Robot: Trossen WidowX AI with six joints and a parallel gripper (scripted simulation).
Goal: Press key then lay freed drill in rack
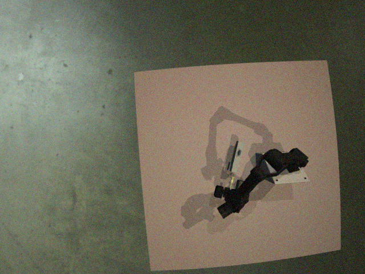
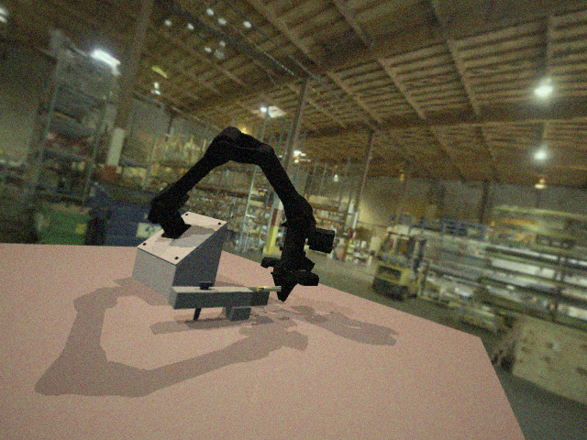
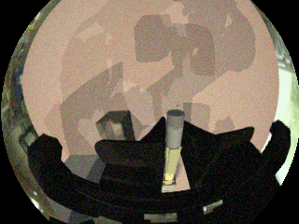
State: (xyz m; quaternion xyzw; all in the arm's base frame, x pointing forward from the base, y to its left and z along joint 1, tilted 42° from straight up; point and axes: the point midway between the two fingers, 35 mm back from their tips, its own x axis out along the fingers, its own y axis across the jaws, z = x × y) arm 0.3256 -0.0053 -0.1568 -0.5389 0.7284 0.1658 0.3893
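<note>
My gripper tip is 40 mm to the left of the drill, 30 mm below it and 20 mm past it. From my gripper tip the other things lie so: dark key (210 mm to the right, 90 mm behind, 20 mm above); then grey rack (80 mm behind, 10 mm below).
</note>
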